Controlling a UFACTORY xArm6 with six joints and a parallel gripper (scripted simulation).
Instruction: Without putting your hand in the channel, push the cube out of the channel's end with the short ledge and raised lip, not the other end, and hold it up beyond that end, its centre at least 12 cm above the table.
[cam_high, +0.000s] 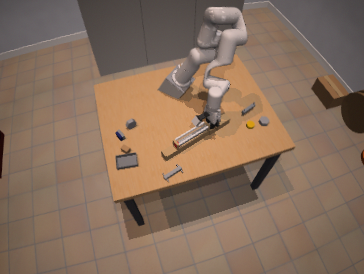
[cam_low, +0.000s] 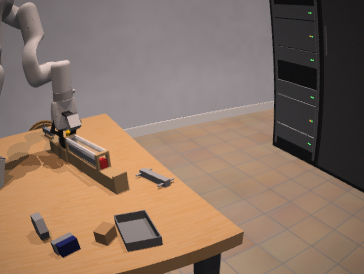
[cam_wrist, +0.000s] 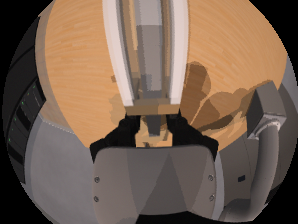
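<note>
Now: hand 210 mm to the left of the red cube, 110 mm short of it and 10 mm above it. Round my hand: grey tray 510 mm to the right, 140 mm ahead, 60 mm below; brown block 510 mm to the right, 70 mm ahead, 50 mm below; yellow disc 260 mm to the left, 60 mm below, 10 mm ahead.
</note>
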